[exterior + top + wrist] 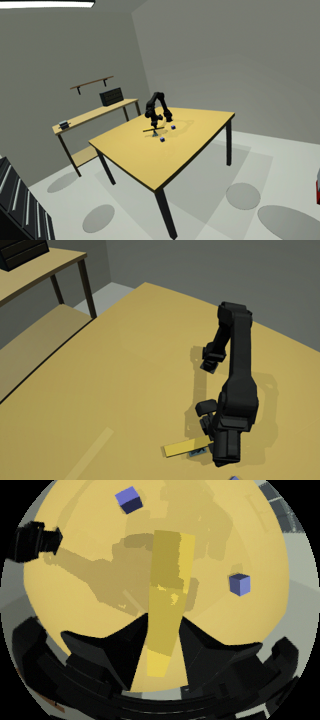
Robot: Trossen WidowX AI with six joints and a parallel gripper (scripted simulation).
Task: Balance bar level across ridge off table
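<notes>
My gripper tip is now 2 cm to the left of the yellow bar and 2 cm short of it.
</notes>
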